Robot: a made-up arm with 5 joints. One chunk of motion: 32 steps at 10 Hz.
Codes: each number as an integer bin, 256 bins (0 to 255) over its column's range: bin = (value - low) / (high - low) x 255, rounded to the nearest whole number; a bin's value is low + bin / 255 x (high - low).
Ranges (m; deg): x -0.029..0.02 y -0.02..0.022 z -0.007..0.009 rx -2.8..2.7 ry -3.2..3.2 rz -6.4..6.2
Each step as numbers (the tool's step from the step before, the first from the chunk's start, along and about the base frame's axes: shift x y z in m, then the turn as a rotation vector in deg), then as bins.
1 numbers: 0.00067 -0.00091 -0.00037 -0.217 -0.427 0.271
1 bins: 154 116 106 120 110 135
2 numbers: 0.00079 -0.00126 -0.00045 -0.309 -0.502 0.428
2 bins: 155 114 104 115 107 138
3 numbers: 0.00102 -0.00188 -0.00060 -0.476 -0.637 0.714
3 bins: 156 110 102 108 102 144
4 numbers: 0.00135 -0.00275 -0.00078 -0.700 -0.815 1.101
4 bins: 158 105 99 97 95 152
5 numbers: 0.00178 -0.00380 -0.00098 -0.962 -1.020 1.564
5 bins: 160 98 96 85 87 161
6 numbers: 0.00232 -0.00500 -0.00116 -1.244 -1.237 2.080
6 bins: 163 91 93 72 78 172
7 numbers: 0.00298 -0.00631 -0.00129 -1.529 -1.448 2.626
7 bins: 166 83 91 59 70 183
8 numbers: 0.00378 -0.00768 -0.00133 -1.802 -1.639 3.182
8 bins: 171 75 90 46 62 194
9 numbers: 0.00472 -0.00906 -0.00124 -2.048 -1.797 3.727
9 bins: 175 66 92 35 56 205
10 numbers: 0.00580 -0.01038 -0.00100 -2.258 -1.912 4.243
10 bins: 181 58 96 25 51 215
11 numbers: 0.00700 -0.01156 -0.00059 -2.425 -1.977 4.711
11 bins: 187 51 102 17 49 225
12 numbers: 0.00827 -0.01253 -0.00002 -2.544 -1.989 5.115
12 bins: 194 45 111 12 48 233
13 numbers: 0.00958 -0.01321 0.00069 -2.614 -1.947 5.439
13 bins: 201 41 123 9 50 240
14 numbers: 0.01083 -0.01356 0.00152 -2.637 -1.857 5.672
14 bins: 207 39 136 8 54 244
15 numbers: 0.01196 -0.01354 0.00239 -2.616 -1.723 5.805
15 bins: 213 39 150 9 59 247
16 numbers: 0.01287 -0.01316 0.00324 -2.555 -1.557 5.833
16 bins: 218 42 163 11 65 248
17 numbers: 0.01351 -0.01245 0.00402 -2.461 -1.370 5.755
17 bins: 221 46 176 16 73 246
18 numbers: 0.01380 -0.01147 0.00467 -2.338 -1.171 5.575
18 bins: 223 52 186 21 81 242
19 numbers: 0.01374 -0.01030 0.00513 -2.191 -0.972 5.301
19 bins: 222 59 193 28 89 237
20 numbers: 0.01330 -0.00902 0.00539 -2.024 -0.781 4.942
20 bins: 220 67 197 36 96 230
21 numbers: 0.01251 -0.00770 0.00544 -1.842 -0.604 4.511
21 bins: 216 75 198 44 103 221
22 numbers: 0.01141 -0.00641 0.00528 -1.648 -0.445 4.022
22 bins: 210 83 196 53 110 211
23 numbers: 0.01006 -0.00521 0.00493 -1.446 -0.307 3.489
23 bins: 203 90 190 63 115 200
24 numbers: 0.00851 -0.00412 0.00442 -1.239 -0.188 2.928
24 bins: 195 96 182 72 120 189
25 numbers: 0.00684 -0.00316 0.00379 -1.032 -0.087 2.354
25 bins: 187 102 172 82 124 177
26 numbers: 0.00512 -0.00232 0.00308 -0.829 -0.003 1.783
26 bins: 178 107 161 91 127 166
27 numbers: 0.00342 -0.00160 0.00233 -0.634 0.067 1.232
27 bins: 169 112 149 100 130 154
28 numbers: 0.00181 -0.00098 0.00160 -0.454 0.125 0.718
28 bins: 160 115 137 109 132 144
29 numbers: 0.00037 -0.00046 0.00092 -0.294 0.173 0.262
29 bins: 153 119 126 116 134 135
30 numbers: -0.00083 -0.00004 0.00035 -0.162 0.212 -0.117
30 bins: 147 121 117 122 136 127
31 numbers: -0.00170 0.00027 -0.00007 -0.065 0.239 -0.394
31 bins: 142 123 110 127 137 122
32 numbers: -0.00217 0.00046 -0.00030 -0.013 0.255 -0.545
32 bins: 140 124 107 129 138 118
